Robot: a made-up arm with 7 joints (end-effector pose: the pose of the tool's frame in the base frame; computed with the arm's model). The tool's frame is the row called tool. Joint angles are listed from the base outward.
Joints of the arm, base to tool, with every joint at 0 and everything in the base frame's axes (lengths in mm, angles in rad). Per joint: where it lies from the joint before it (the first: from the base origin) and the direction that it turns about. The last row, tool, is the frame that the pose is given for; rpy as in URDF.
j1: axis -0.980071 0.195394 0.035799 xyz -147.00 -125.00 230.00
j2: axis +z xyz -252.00 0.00 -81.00
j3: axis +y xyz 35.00 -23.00 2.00
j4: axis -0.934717 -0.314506 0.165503 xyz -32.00 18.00 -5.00
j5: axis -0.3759 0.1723 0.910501 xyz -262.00 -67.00 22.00
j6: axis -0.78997 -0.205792 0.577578 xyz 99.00 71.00 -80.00
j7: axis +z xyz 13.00 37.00 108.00
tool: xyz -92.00 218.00 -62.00 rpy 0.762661 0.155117 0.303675
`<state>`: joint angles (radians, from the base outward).
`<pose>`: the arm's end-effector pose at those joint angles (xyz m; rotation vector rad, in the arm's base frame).
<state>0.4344 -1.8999 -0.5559 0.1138 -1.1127 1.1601 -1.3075</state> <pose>-0.4572 -0.2733 0.2495 1.0584 1.9973 1.9615</pose>
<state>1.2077 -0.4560 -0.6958 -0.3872 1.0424 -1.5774 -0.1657</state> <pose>-0.5277 -0.0726 0.0481 0.4707 0.1717 -0.3072</pose>
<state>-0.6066 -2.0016 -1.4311 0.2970 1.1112 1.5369 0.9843</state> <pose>-0.5459 0.2015 -0.0481 -0.2847 2.6646 0.1816</pose>
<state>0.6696 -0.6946 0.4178 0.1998 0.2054 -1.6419 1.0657</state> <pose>-0.5148 0.1236 0.2800 1.0828 -0.2481 -0.1755</pose>
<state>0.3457 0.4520 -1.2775 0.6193 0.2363 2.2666 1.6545</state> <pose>-0.5222 -0.3321 -0.0441 -2.3723 1.3158 -1.0070</pose>
